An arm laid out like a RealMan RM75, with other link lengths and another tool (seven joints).
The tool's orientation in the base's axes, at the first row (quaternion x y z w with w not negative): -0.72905 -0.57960 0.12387 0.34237
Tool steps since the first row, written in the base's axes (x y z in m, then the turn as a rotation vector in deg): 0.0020 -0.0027 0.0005 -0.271 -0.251 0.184; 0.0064 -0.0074 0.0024 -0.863 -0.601 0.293; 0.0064 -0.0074 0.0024 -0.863 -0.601 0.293; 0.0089 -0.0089 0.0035 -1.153 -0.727 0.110; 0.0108 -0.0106 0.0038 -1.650 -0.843 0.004; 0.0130 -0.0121 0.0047 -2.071 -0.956 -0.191; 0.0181 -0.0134 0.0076 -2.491 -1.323 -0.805; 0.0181 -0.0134 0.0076 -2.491 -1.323 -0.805; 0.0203 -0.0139 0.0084 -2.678 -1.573 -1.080; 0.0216 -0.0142 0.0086 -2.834 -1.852 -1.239; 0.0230 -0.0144 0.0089 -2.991 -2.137 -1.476; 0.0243 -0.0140 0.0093 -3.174 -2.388 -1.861
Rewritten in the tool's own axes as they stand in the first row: -0.0018 0.0015 -0.0025 -0.274 -0.301 -0.068; -0.0045 0.0040 -0.0081 -0.752 -0.788 0.069; -0.0045 0.0040 -0.0081 -0.752 -0.788 0.069; -0.0049 0.0054 -0.0109 -0.995 -0.879 0.326; -0.0058 0.0068 -0.0128 -1.274 -1.178 0.650; -0.0064 0.0080 -0.0153 -1.546 -1.362 0.996; -0.0054 0.0101 -0.0208 -2.145 -1.252 1.560; -0.0054 0.0101 -0.0208 -2.145 -1.252 1.560; -0.0051 0.0113 -0.0228 -2.493 -1.194 1.781; -0.0049 0.0122 -0.0238 -2.833 -1.185 1.889; -0.0046 0.0131 -0.0249 -3.196 -1.125 2.052; -0.0038 0.0138 -0.0258 -3.567 -0.993 2.351
